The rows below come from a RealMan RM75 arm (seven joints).
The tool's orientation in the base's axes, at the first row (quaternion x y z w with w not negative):
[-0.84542, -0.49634, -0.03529, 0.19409]
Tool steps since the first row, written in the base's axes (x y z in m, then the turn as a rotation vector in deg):
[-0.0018, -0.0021, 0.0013, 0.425, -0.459, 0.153]
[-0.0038, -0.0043, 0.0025, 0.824, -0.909, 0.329]
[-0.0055, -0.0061, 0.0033, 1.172, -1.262, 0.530]
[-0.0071, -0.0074, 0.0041, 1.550, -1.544, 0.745]
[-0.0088, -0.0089, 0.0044, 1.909, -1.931, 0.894]
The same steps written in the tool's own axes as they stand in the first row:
[-0.0023, -0.0010, -0.0017, -0.126, 0.516, -0.364]
[-0.0048, -0.0021, -0.0034, -0.251, 0.999, -0.743]
[-0.0070, -0.0030, -0.0045, -0.316, 1.389, -1.103]
[-0.0087, -0.0041, -0.0055, -0.304, 1.771, -1.454]
[-0.0107, -0.0050, -0.0061, -0.405, 2.200, -1.780]

